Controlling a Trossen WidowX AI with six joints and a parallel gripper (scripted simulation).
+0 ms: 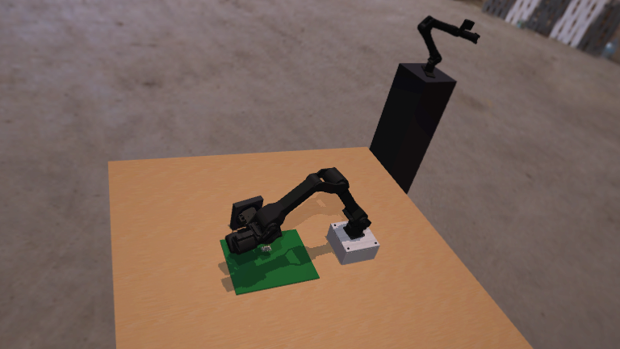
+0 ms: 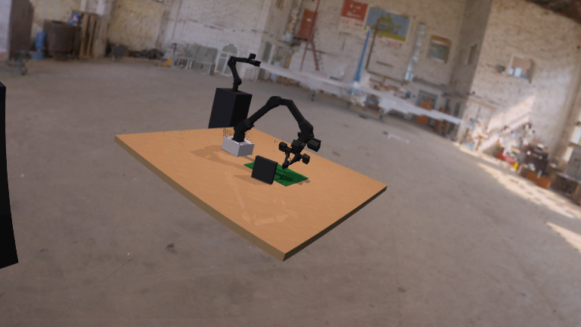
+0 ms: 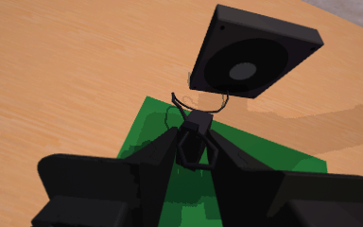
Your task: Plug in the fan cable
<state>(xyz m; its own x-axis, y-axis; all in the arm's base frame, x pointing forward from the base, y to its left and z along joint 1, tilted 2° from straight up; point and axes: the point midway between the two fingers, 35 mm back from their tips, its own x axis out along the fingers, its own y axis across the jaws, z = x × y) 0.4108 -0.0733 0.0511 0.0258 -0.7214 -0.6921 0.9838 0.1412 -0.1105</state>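
My gripper tip is 10 cm above the green board, 8 cm past it and 7 cm to the right of it. Also, from my gripper tip: black plug: 1 cm below; black fan: 11 cm to the right, 6 cm behind, 3 cm below.
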